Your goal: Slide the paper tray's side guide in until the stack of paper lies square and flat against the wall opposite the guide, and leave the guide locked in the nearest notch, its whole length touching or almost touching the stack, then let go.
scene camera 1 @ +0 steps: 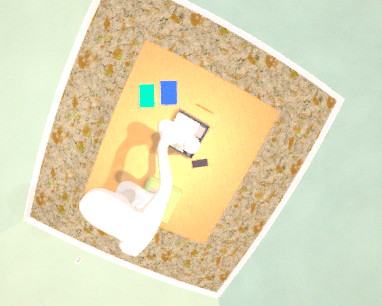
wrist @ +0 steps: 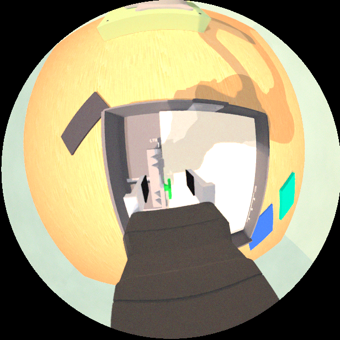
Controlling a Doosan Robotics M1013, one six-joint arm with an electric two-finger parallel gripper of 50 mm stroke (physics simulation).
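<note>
The dark paper tray (scene camera 1: 195, 119) (wrist: 262, 145) lies on the table. The white paper stack (scene camera 1: 186, 123) (wrist: 230, 170) lies flat in it, its far edge along the right wall in the wrist view, with no clear gap seen. The grey side guide (wrist: 156, 175) stands along the stack's left edge, touching or nearly touching where visible; its near end is hidden. A green tab (wrist: 168, 189) is beside it. My gripper (wrist: 166, 180) is open, its fingers apart on either side of the guide and tab, holding nothing. The arm hides it in the scene view. The guide's notch cannot be made out.
A dark slab (scene camera 1: 200, 163) (wrist: 85, 122) lies beside the tray. A blue block (scene camera 1: 168, 92) (wrist: 262, 227) and a teal block (scene camera 1: 146, 95) (wrist: 287, 196) lie on another side. A thin brown stick (scene camera 1: 204, 108) lies near the tray. A yellow-green plate (scene camera 1: 174, 200) (wrist: 155, 24) is by the arm's base.
</note>
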